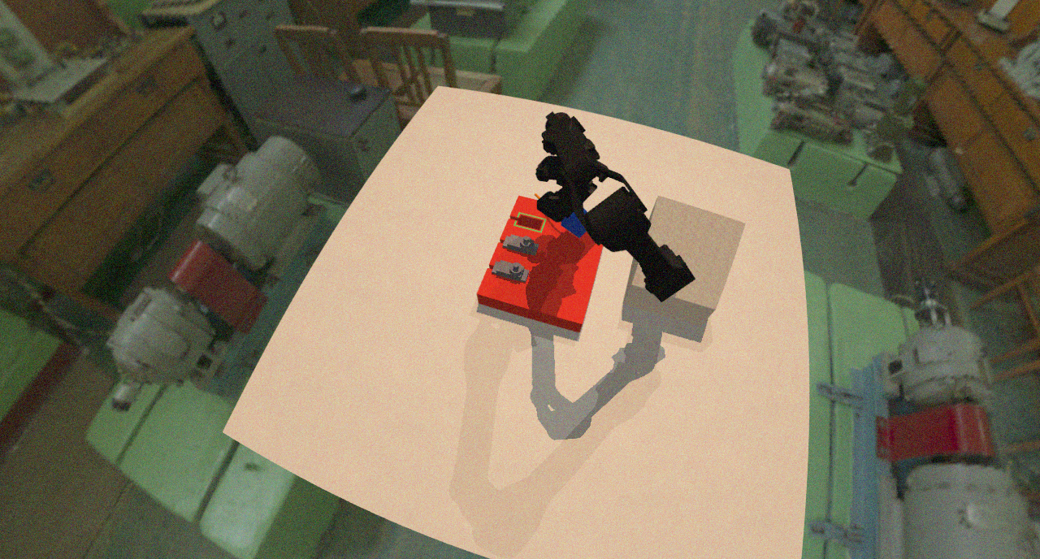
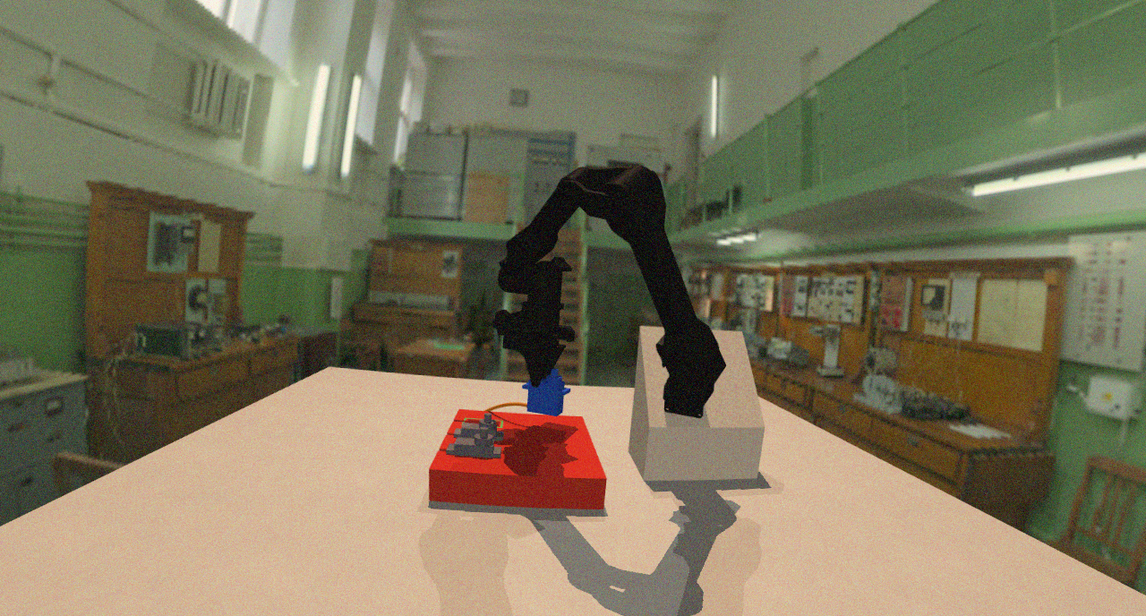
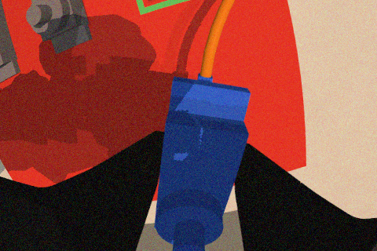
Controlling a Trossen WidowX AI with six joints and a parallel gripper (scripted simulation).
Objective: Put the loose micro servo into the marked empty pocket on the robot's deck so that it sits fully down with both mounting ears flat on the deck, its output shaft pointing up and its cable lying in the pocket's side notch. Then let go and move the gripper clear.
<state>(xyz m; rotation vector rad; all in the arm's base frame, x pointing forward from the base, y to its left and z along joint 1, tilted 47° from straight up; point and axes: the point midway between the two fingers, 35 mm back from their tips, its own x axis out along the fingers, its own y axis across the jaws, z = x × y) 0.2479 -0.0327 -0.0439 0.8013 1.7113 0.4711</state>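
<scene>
My gripper tip is 2 cm past the red deck, 7 cm to the right of it and 10 cm above it.
</scene>
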